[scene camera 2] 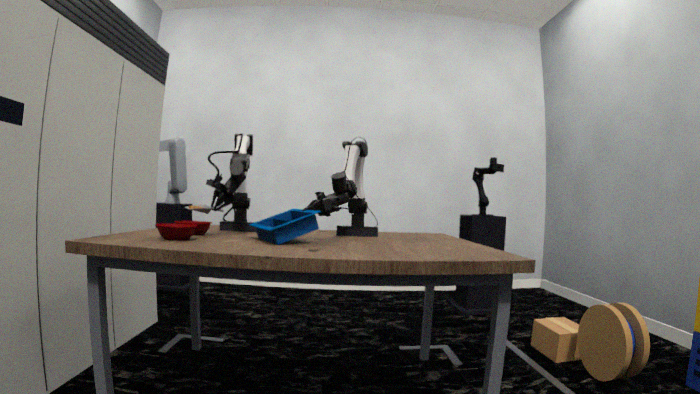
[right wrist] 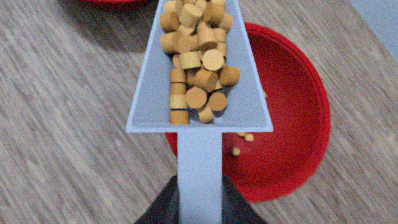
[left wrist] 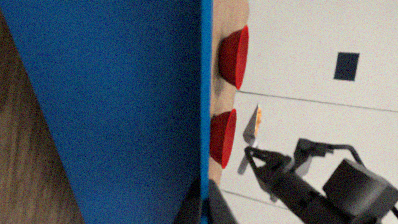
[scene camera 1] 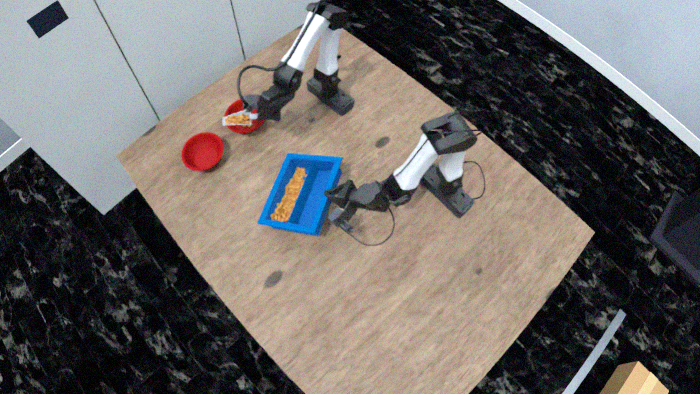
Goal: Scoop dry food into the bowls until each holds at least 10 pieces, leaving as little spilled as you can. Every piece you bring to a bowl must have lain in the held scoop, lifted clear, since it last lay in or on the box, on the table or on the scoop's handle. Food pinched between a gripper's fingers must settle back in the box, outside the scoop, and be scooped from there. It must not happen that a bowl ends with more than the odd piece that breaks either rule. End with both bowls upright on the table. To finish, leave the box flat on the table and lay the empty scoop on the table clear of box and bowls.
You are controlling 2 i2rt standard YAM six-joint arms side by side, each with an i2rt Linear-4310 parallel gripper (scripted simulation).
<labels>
A blue box shows in scene camera 2 [308, 223], in the left wrist view and in scene camera 1; in the right wrist view it is out of frame. The same spot on the blue box: [left wrist: 126, 98] is [scene camera 1: 323, 209].
</labels>
